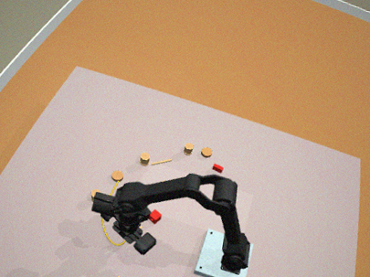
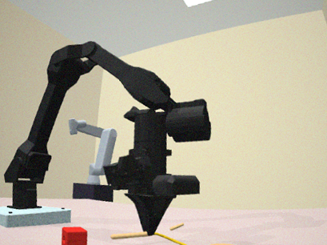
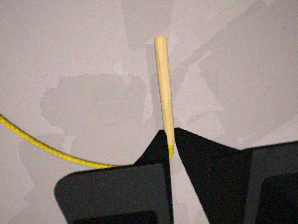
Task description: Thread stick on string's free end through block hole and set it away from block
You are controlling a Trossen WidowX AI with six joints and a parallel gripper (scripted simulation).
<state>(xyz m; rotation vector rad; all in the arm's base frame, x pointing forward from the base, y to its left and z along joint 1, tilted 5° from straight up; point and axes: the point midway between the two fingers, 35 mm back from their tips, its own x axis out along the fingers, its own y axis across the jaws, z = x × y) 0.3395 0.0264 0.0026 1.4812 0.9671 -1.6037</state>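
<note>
Right now the red block is 6 cm behind my gripper tip and 11 cm to the right of it. Also, from my gripper tip: round button: 11 cm ahead, 22 cm to the right, 1 cm below.
</note>
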